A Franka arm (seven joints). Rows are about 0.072 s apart.
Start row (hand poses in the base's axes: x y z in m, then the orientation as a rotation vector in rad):
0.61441, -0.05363, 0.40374, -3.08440, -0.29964, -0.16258
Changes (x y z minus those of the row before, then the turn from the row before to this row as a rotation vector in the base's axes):
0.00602, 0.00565, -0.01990, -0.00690, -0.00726, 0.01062
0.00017, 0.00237, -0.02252, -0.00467, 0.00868, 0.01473
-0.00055, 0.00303, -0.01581, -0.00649, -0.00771, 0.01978
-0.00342, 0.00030, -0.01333, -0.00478, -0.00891, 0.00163
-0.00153, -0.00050, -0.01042, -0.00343, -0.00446, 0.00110
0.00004, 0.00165, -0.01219, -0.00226, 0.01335, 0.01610
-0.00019, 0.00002, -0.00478, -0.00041, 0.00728, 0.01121
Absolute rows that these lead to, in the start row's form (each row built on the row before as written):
0.62043, -0.04798, 0.38384, -3.08911, -0.31748, -0.17280
0.62060, -0.04561, 0.36132, -3.09036, -0.34072, -0.15843
0.62005, -0.04258, 0.34551, -3.09244, -0.37268, -0.16912
0.61663, -0.04228, 0.33218, -3.09700, -0.37643, -0.18230
0.61510, -0.04278, 0.32176, -3.10021, -0.37897, -0.18878
0.61514, -0.04113, 0.30957, -3.09793, -0.40394, -0.16747
0.61495, -0.04111, 0.30479, -3.09510, -0.42110, -0.15594

